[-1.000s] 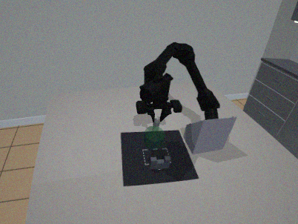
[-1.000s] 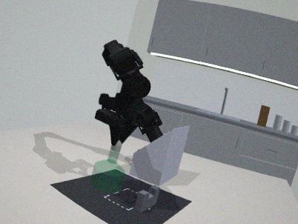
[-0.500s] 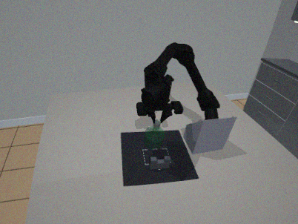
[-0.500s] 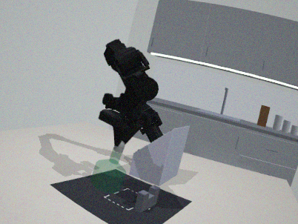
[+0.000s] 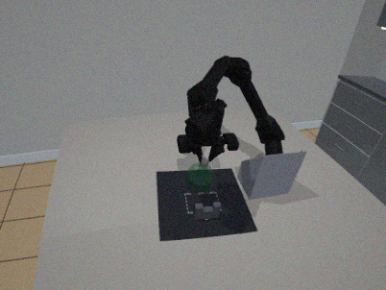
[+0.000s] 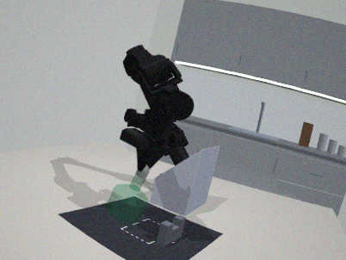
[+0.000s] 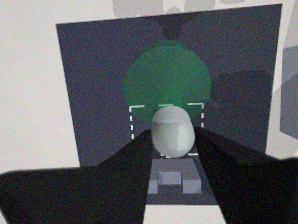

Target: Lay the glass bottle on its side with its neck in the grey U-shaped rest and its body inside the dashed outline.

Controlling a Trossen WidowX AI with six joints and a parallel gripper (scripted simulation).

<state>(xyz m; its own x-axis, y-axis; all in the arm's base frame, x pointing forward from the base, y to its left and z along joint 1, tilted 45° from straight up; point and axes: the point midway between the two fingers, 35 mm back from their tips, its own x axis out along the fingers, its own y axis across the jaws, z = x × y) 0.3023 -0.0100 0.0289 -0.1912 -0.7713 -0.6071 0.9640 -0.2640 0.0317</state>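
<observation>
My gripper tip is 50 mm above the green glass bottle and 10 mm to the left of it. From my gripper tip the other things lie so: dark mat (150 mm below, 30 mm to the left, 10 mm ahead).
</observation>
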